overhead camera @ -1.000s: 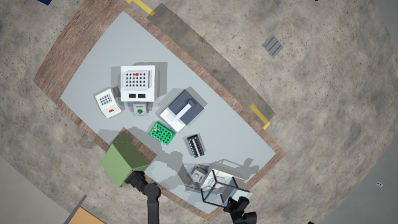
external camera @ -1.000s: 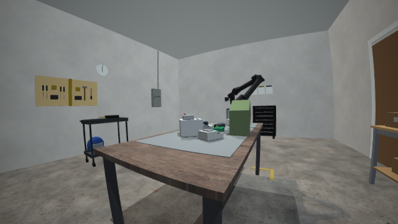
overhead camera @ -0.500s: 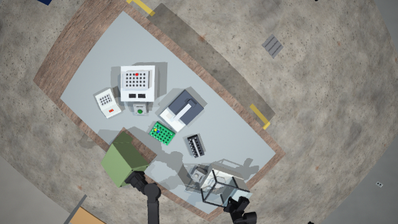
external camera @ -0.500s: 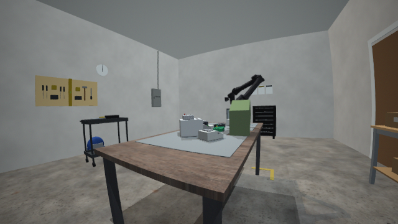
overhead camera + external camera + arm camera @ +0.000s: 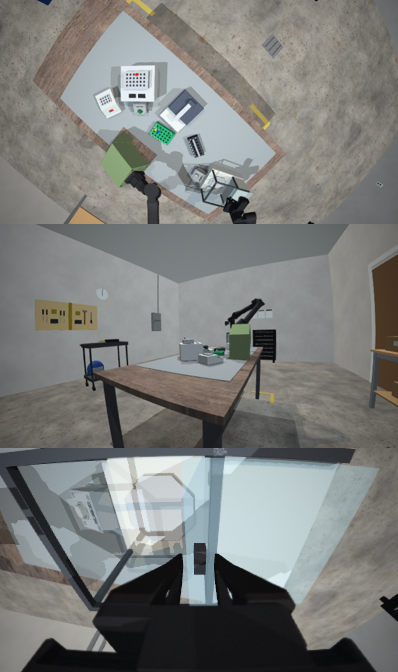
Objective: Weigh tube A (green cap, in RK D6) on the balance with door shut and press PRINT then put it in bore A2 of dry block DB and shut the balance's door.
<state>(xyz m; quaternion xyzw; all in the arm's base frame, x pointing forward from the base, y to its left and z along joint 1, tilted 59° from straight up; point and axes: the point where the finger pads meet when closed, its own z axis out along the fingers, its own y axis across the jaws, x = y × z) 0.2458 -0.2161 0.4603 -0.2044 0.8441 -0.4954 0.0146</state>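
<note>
Right now my hand is 1 cm short of the sliding door, 3 cm to the left of it and 1 cm above it. The rest, counted from my hand: magnet block MG 6 cm ahead, 33 cm to the left, 20 cm below; then white print key 7 cm behind, 20 cm to the left, 15 cm below; then balance pan 2 cm behind, 6 cm to the left, 14 cm below.
</note>
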